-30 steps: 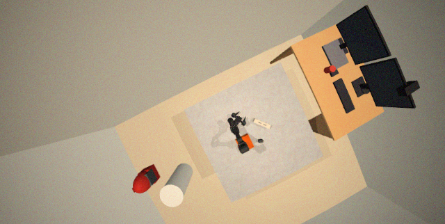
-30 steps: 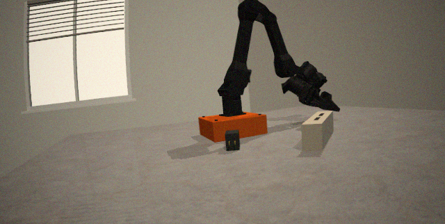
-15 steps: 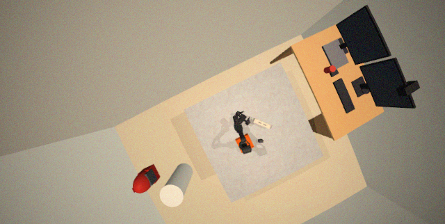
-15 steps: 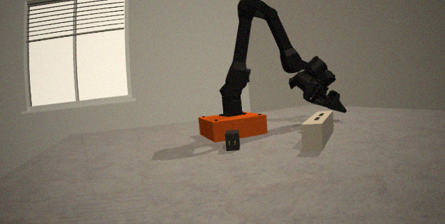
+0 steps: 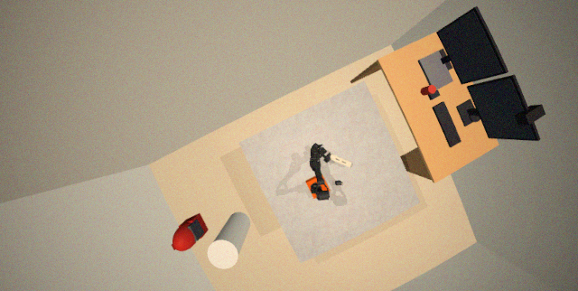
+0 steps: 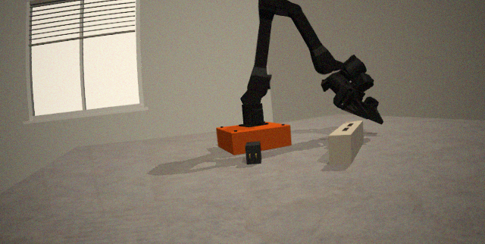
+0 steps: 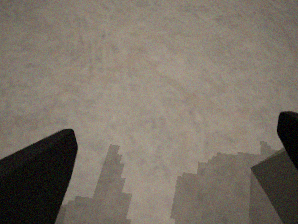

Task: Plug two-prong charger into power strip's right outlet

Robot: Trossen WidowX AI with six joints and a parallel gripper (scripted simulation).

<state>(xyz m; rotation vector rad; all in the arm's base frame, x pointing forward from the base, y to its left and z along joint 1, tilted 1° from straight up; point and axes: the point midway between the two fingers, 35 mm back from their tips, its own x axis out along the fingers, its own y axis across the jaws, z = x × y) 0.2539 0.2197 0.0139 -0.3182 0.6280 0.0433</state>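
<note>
Right now the black two-prong charger is 7 cm behind my gripper tip, 34 cm to the right of it and 3 cm below it.
</note>
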